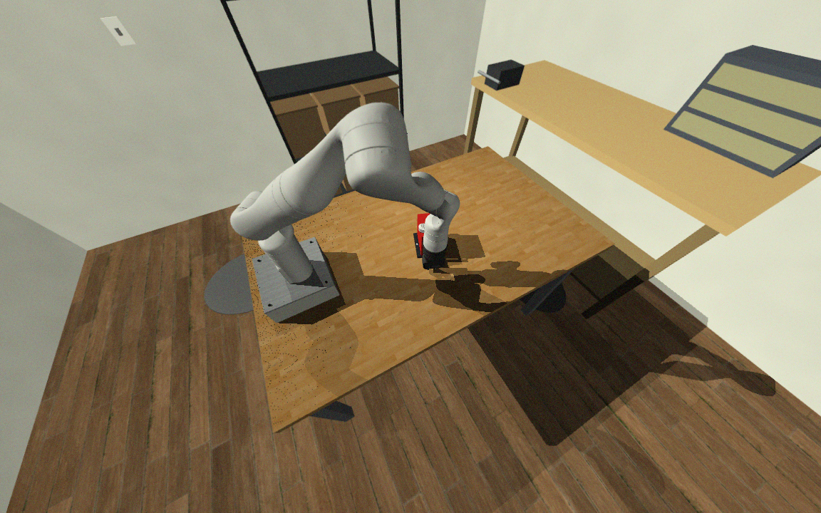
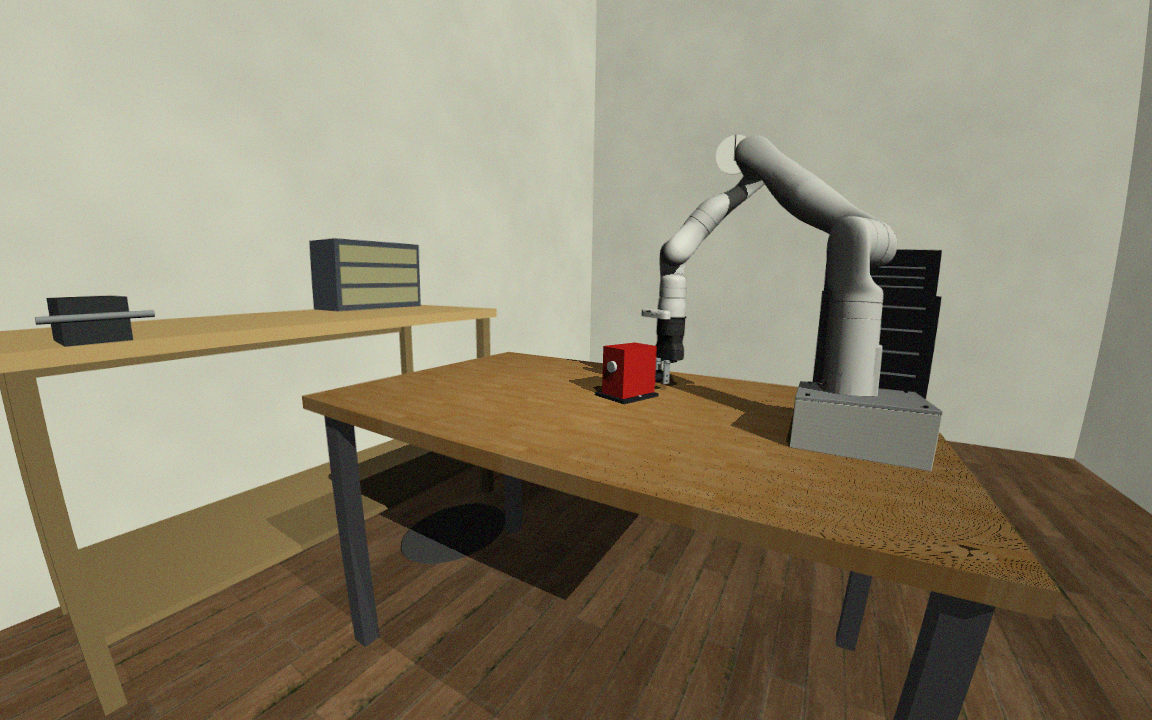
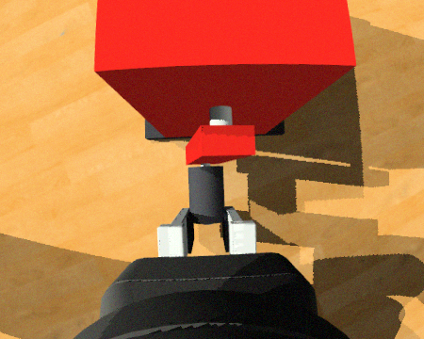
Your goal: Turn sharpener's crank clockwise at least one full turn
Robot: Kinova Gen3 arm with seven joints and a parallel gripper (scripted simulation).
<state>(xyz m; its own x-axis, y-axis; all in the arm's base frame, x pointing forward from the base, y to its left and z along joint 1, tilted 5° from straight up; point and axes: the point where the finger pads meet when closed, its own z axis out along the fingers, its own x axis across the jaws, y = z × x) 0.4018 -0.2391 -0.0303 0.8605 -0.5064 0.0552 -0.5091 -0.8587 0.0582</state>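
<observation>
Right now my hand is 20 mm to the right of the dark cylindrical handle and 10 mm short of it.
</observation>
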